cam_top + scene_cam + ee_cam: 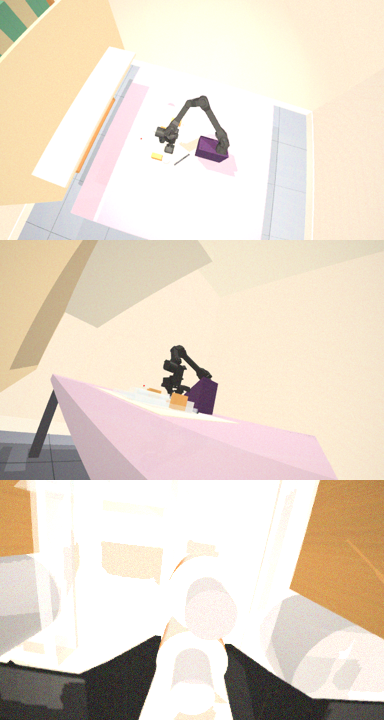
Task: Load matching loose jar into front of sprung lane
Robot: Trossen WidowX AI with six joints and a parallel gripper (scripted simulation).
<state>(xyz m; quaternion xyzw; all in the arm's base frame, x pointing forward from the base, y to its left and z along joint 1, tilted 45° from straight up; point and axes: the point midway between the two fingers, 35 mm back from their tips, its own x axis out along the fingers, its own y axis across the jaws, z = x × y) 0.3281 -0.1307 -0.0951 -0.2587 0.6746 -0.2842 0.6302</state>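
My gripper tip is now 100 mm past the thin dark rod, 100 mm to the right of it and 20 mm above it. The rest, counted from my gripper tip: small red dot (220 mm ahead, 30 mm to the left, 40 mm above).
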